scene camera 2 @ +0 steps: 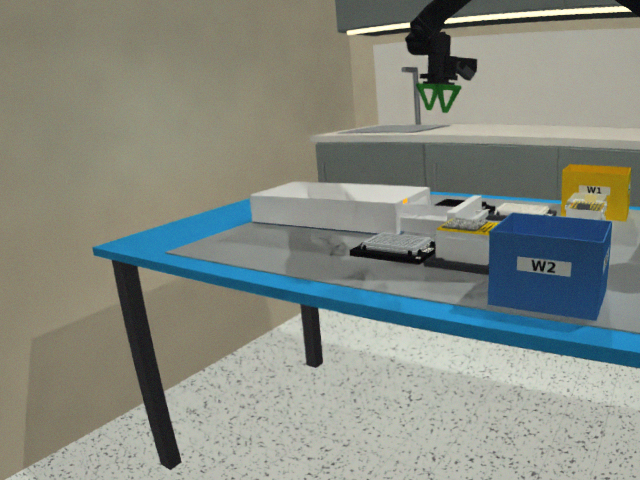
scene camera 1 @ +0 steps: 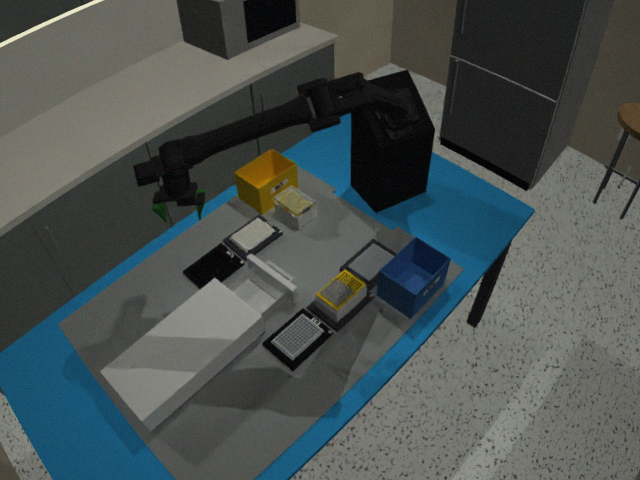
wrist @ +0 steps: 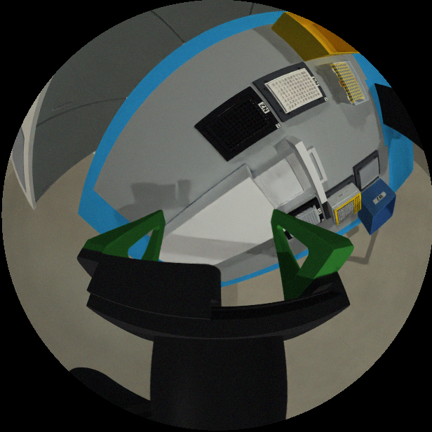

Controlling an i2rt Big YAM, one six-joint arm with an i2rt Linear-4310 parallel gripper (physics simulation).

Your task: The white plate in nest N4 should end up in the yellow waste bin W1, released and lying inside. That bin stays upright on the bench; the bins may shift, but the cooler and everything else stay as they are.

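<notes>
The white plate lies flat in nest N4, a dark frame whose label shows in the wrist view. The yellow waste bin W1 stands upright at the far side of the bench, close to the nest; its inner floor is hidden. My gripper is open and empty, its green fingers wide apart. It hangs high above the bench, well away from the plate and the bin.
A clear box with a yellow rack stands between plate and bin. Black plate nest N2 adjoins N4. A long white box has its drawer pulled out. Blue bin W2 stands opposite.
</notes>
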